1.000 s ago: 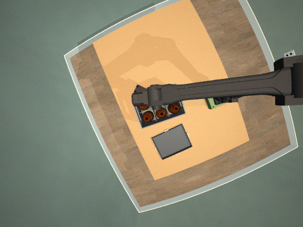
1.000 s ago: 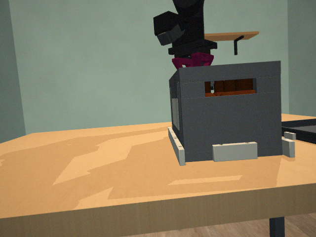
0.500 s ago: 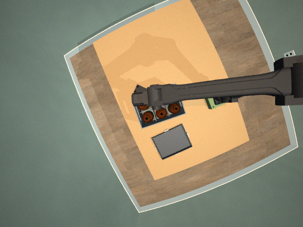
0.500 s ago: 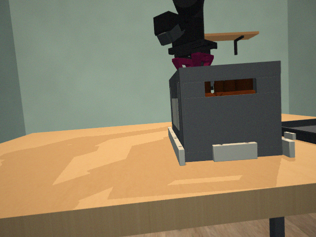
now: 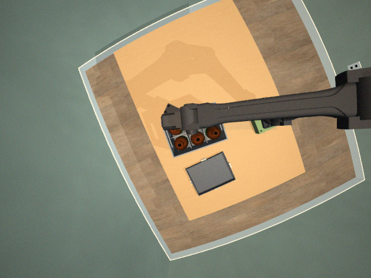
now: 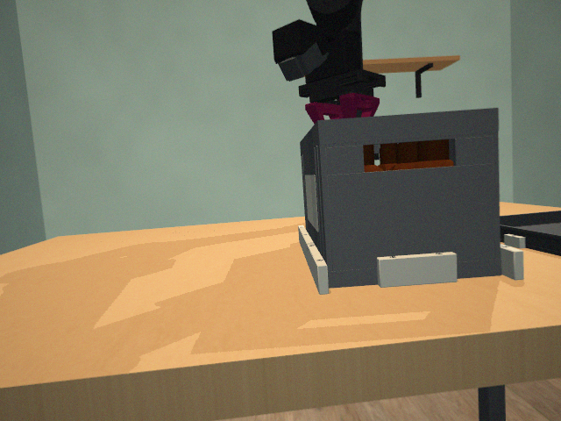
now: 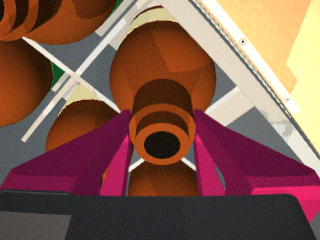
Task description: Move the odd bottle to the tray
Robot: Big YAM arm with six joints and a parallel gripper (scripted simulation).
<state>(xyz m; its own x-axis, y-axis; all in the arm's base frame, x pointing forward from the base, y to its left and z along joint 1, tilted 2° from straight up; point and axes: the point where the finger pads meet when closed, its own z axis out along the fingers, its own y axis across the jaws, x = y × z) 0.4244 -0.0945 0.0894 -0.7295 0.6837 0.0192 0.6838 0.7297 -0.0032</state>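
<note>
My hand is 40 mm to the right of the dark grey crate and 70 mm above it. From my hand the other things lie so: grey tray 20 mm behind, 330 mm to the left, 140 mm below.
</note>
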